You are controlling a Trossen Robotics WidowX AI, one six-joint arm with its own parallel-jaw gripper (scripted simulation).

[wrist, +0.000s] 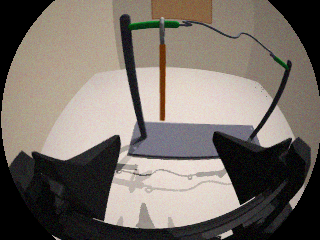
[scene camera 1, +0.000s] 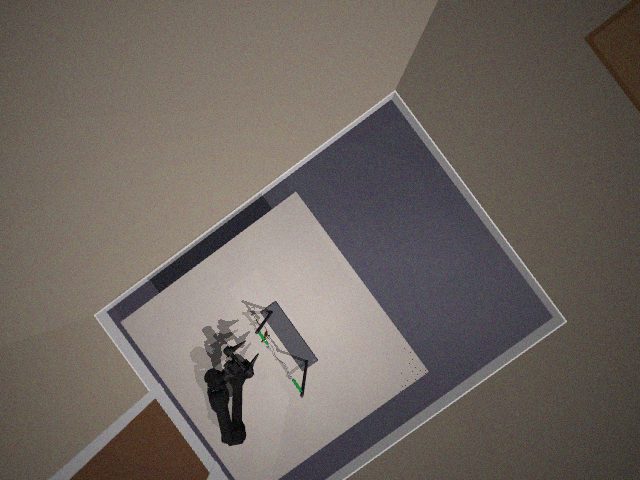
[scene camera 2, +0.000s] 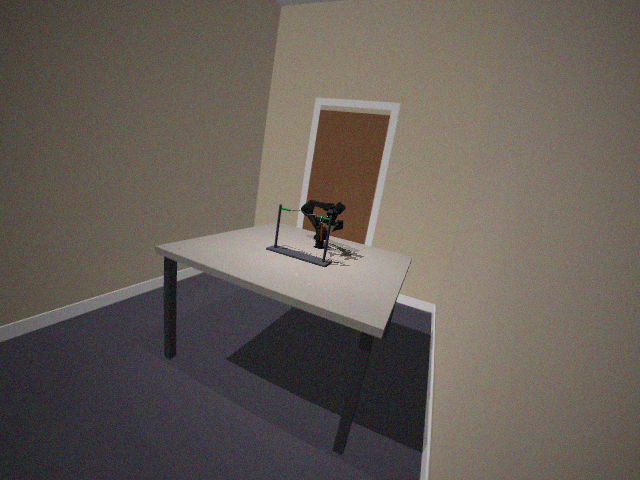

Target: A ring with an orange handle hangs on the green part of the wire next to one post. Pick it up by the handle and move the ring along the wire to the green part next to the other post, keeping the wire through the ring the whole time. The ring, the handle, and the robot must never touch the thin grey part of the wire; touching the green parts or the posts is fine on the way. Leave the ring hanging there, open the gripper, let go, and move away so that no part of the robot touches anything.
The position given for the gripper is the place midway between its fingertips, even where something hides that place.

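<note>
Gripper (wrist: 169, 138) open, holding nothing. Wire (wrist: 162, 139) visible.
</note>
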